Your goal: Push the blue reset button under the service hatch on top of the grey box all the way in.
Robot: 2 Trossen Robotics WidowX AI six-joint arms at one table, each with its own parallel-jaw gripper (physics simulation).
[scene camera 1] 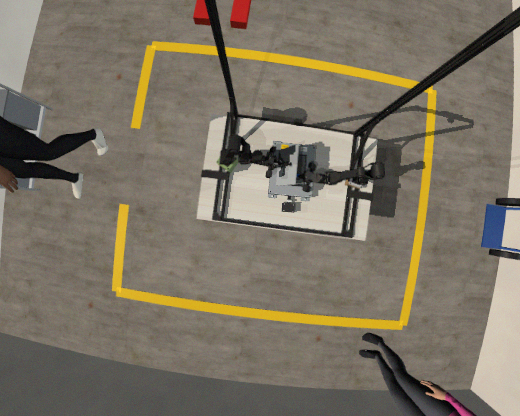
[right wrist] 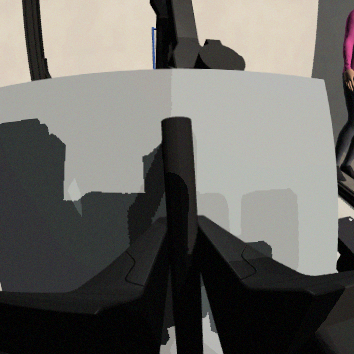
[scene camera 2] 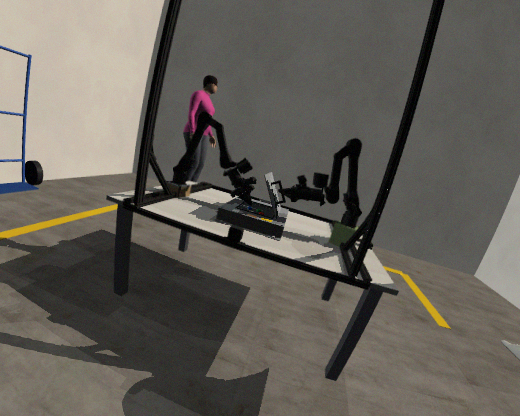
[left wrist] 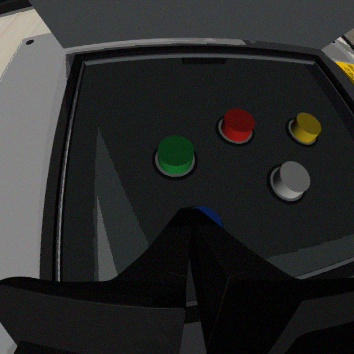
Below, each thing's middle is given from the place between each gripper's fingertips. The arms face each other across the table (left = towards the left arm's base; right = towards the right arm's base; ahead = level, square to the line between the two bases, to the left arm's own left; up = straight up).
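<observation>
Positions relative to my right hand: service hatch (scene camera 1: 286, 175), 40 mm below and 10 mm to the left; red button (left wrist: 237, 123), 140 mm below, 10 mm behind and 50 mm to the left; green button (left wrist: 174, 153), 140 mm below, 40 mm ahead and 70 mm to the left; white button (left wrist: 291, 178), 140 mm below, 40 mm behind and 100 mm to the left.
My left gripper is 2 cm above the green button and 4 cm to the left of it. Relative to my left hand: service hatch, 8 cm above, 10 cm to the right and 4 cm behind; red button, 2 cm below, 7 cm to the right and 5 cm behind; white button, 2 cm below, 2 cm to the right and 7 cm behind.
</observation>
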